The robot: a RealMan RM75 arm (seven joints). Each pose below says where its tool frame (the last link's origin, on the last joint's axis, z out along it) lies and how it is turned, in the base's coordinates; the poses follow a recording.
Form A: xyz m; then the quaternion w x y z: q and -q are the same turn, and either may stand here.
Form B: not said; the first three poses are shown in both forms.
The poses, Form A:
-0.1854, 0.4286, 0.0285, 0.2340, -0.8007, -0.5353, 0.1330
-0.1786, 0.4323, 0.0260, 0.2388, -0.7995, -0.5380, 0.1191
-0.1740, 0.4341, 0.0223, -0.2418, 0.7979, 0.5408, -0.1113
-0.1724, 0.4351, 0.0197, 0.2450, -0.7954, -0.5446, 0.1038
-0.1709, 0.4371, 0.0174, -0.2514, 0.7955, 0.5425, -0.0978
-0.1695, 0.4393, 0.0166, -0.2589, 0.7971, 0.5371, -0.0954
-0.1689, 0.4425, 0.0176, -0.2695, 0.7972, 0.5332, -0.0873
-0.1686, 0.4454, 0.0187, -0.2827, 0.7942, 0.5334, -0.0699
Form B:
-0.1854, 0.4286, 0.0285, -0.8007, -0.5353, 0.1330, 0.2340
-0.1786, 0.4323, 0.0260, -0.7995, -0.5380, 0.1191, 0.2388
-0.1740, 0.4341, 0.0223, -0.7979, -0.5408, 0.1113, 0.2418
-0.1724, 0.4351, 0.0197, -0.7954, -0.5446, 0.1038, 0.2450
-0.1709, 0.4371, 0.0174, -0.7955, -0.5425, 0.0978, 0.2514
-0.1695, 0.4393, 0.0166, -0.7971, -0.5371, 0.0954, 0.2589
-0.1689, 0.4425, 0.0176, -0.7972, -0.5332, 0.0873, 0.2695
-0.1686, 0.4454, 0.0187, -0.7942, -0.5334, 0.0699, 0.2827

